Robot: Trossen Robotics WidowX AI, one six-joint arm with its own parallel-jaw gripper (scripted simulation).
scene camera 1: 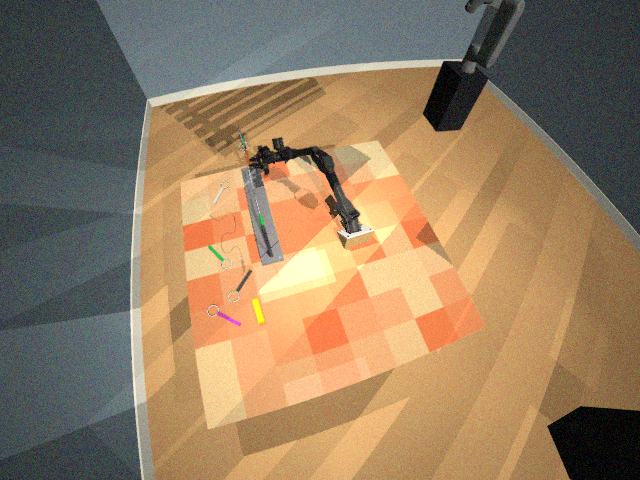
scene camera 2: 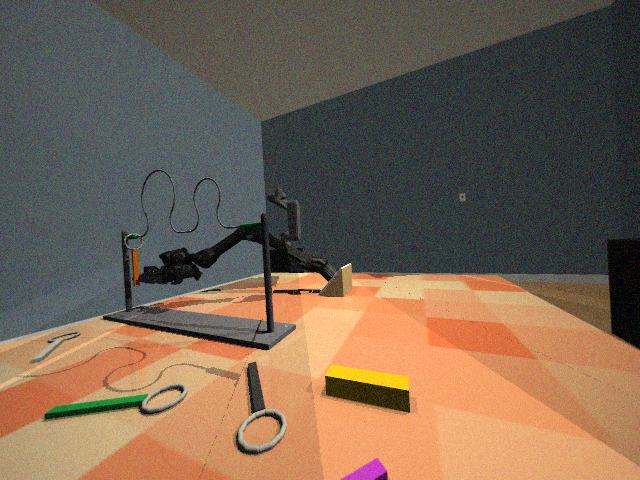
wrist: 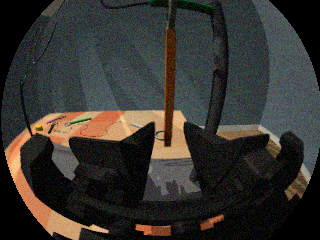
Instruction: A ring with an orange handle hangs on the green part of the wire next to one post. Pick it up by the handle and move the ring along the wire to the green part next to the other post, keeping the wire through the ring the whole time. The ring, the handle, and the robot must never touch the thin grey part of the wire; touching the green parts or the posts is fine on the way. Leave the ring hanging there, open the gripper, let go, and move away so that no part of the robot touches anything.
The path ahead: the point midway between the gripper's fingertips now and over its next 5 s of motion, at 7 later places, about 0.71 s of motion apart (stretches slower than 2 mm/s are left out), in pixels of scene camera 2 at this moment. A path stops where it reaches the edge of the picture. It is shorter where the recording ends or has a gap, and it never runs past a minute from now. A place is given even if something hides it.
My gripper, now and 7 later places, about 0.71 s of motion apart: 135, 279; 124, 281; 122, 278; 125, 277; 144, 276; 159, 272; 172, 263; 181, 242
